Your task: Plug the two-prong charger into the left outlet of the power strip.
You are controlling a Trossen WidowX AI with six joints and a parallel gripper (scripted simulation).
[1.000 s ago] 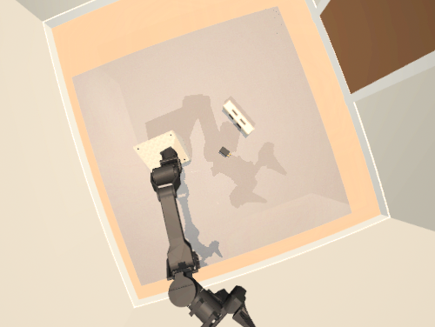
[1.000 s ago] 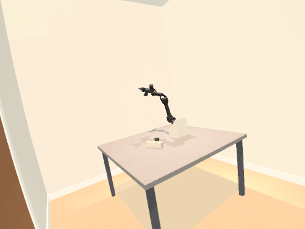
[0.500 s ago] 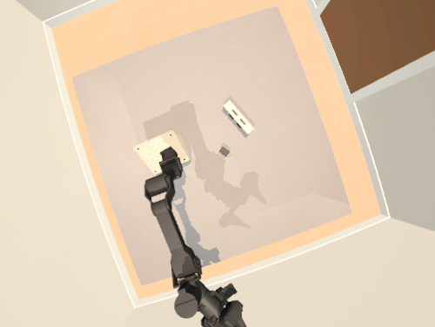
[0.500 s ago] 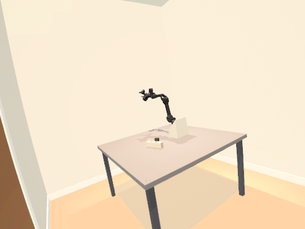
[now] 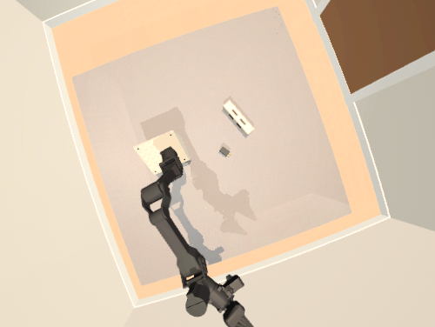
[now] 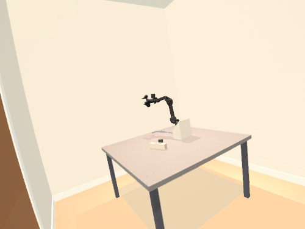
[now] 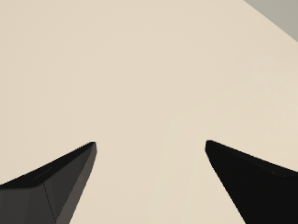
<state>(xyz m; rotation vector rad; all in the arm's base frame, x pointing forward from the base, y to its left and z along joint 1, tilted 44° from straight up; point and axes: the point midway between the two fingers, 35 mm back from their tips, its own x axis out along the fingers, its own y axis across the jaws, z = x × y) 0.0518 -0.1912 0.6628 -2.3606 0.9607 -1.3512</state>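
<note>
The dark charger lies 500 mm to the left of my gripper tip, 490 mm below it and 230 mm ahead of it.
</note>
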